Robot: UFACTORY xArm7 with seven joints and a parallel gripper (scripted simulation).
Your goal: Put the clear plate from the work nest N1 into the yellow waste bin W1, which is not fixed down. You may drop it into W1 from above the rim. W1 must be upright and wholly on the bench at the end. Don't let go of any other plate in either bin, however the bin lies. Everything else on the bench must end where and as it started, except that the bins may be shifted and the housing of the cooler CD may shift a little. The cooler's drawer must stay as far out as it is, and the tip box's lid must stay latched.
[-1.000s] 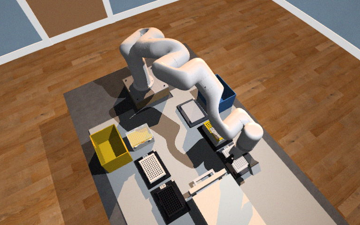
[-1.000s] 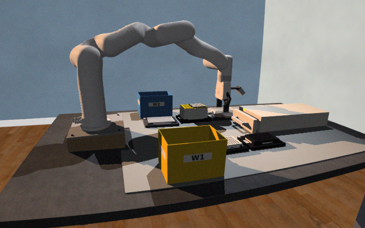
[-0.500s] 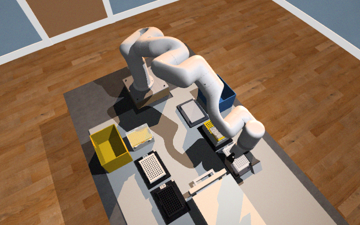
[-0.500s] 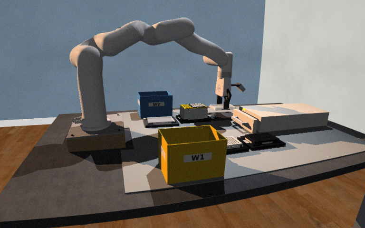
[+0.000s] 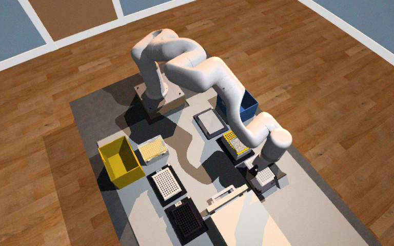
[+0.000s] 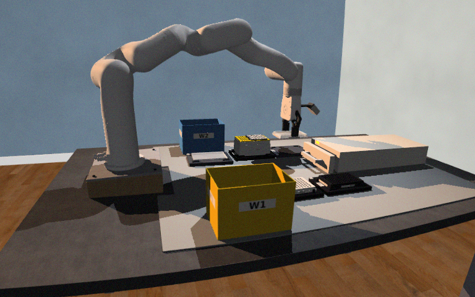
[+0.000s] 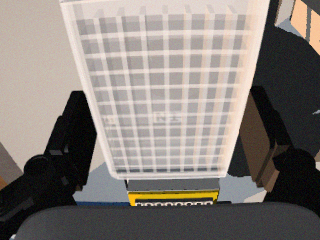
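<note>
The yellow bin W1 lies 490 mm to the right of my hand, 380 mm behind it and 50 mm below it. Round my hand: yellow tip rack: 180 mm behind, 40 mm below; then clear plate: 10 mm below; then drawer: 200 mm to the right, 110 mm ahead, 70 mm below.
</note>
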